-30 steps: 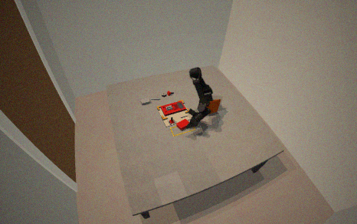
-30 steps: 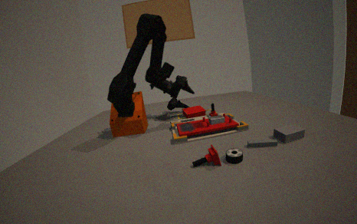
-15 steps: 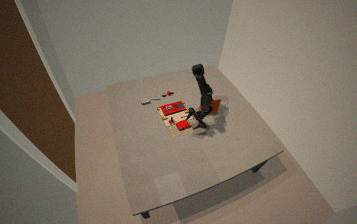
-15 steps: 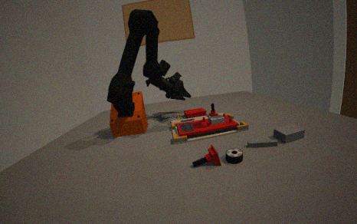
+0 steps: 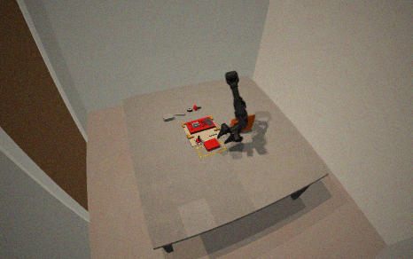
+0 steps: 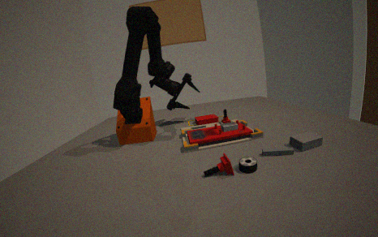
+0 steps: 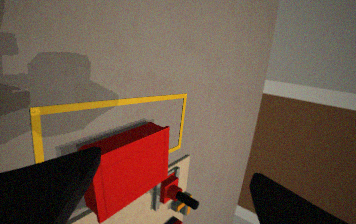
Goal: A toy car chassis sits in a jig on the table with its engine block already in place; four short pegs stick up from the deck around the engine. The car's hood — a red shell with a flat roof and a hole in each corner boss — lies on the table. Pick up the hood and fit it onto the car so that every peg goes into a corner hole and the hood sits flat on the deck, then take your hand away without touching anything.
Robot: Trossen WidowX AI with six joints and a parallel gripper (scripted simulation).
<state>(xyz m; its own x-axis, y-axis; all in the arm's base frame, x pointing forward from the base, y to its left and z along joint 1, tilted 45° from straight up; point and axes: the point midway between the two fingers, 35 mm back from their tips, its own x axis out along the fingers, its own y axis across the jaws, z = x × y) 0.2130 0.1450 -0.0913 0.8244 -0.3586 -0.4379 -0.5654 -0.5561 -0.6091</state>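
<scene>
The red hood lies 80 mm below my gripper tip, 50 mm to the right of it and 40 mm ahead of it. Also, from my gripper tip: black wheel (450 mm to the right, 90 mm below, 90 mm ahead); then grey engine block (240 mm to the right, 100 mm ahead, 80 mm below); then jig (210 mm to the right, 90 mm below, 70 mm ahead).
</scene>
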